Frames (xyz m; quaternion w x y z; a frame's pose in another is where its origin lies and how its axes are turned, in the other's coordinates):
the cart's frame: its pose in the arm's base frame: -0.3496 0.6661 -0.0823 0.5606 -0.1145 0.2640 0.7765
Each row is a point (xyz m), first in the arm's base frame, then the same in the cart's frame.
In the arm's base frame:
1: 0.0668 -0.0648 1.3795
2: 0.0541 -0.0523 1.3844
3: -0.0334 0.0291 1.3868
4: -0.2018 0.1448 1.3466
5: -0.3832 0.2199 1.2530
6: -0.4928 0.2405 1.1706
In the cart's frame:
1: -1.4285 0.1936 0.8754
2: -1.4163 0.2039 0.8848
3: -1.3213 0.2672 0.9202
4: -1.1504 0.3858 0.9291
5: -0.9825 0.5109 0.8700
6: -0.8890 0.5849 0.7994

